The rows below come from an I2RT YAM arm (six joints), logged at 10 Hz.
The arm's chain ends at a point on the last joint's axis. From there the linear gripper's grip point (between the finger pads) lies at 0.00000 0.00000 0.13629 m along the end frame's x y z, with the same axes.
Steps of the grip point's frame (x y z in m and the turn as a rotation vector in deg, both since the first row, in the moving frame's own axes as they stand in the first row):
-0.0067 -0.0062 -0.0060 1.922 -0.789 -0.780
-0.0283 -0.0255 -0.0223 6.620 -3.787 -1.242
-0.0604 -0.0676 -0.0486 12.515 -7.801 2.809
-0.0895 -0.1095 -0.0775 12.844 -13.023 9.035
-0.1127 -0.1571 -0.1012 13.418 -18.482 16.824
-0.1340 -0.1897 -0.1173 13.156 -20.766 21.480
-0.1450 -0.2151 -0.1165 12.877 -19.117 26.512
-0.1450 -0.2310 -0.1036 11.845 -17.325 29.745
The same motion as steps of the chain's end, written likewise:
-0.0048 -0.0016 -0.0059 1.922 -0.789 -0.780
-0.0191 -0.0099 -0.0211 6.620 -3.787 -1.242
-0.0428 -0.0377 -0.0441 12.515 -7.801 2.809
-0.0616 -0.0772 -0.0706 12.844 -13.023 9.035
-0.0751 -0.1201 -0.0906 13.418 -18.482 16.824
-0.0929 -0.1511 -0.1051 13.156 -20.766 21.480
-0.1092 -0.1762 -0.1058 12.877 -19.117 26.512
-0.1136 -0.1943 -0.0948 11.845 -17.325 29.745

